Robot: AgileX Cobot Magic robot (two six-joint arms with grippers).
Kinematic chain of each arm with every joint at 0, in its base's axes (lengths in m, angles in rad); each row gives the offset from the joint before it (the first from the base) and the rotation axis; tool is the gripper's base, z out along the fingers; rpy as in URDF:
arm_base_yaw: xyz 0 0 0.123 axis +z
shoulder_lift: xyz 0 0 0 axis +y
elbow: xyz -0.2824 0 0.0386 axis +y
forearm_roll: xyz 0.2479 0 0.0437 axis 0.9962 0 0.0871
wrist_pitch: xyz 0 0 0 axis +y
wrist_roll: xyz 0.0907 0 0.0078 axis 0.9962 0 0.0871
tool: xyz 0 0 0 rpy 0 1.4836 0
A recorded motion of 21 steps. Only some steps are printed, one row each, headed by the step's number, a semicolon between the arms.
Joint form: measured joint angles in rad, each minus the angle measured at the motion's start. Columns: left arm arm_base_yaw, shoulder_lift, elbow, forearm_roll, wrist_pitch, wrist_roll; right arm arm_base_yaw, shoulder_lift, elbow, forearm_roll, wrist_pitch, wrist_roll.
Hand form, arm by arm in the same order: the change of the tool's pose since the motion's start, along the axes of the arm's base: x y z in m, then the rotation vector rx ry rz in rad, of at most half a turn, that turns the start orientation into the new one. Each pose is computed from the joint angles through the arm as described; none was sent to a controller.
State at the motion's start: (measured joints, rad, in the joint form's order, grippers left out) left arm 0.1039 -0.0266 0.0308 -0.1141 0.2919 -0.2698; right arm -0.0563 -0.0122 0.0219 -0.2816 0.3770 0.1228
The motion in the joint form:
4: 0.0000 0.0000 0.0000 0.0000 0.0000 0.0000; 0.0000 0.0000 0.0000 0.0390 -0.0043 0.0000
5: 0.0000 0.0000 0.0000 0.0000 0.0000 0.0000; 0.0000 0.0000 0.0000 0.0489 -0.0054 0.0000
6: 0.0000 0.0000 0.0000 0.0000 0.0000 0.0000; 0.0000 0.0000 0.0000 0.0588 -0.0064 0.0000
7: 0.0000 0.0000 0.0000 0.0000 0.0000 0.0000; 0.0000 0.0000 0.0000 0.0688 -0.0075 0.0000
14: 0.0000 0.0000 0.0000 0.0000 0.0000 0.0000; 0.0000 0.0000 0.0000 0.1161 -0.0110 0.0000
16: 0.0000 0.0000 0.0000 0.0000 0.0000 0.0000; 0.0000 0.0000 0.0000 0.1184 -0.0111 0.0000
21: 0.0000 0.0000 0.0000 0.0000 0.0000 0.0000; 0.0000 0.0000 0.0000 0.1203 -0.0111 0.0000
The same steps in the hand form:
4: 0.0000 0.0000 0.0000 0.0000 0.0000 0.0000; 0.0002 0.0013 0.0000 0.0385 -0.0063 0.0041
5: 0.0000 0.0000 0.0000 0.0000 0.0000 0.0000; 0.0003 0.0017 0.0000 0.0483 -0.0080 0.0052
6: 0.0000 0.0000 0.0000 0.0000 0.0000 0.0000; 0.0003 0.0020 0.0001 0.0581 -0.0095 0.0061
7: 0.0000 0.0000 0.0000 0.0000 0.0000 0.0000; 0.0004 0.0024 0.0001 0.0679 -0.0111 0.0072
14: 0.0000 0.0000 0.0000 0.0000 0.0000 0.0000; 0.0006 0.0039 0.0001 0.1148 -0.0172 0.0114
16: 0.0000 0.0000 0.0000 0.0000 0.0000 0.0000; 0.0006 0.0040 0.0001 0.1171 -0.0174 0.0116
21: 0.0000 0.0000 0.0000 0.0000 0.0000 0.0000; 0.0006 0.0041 0.0001 0.1189 -0.0176 0.0117

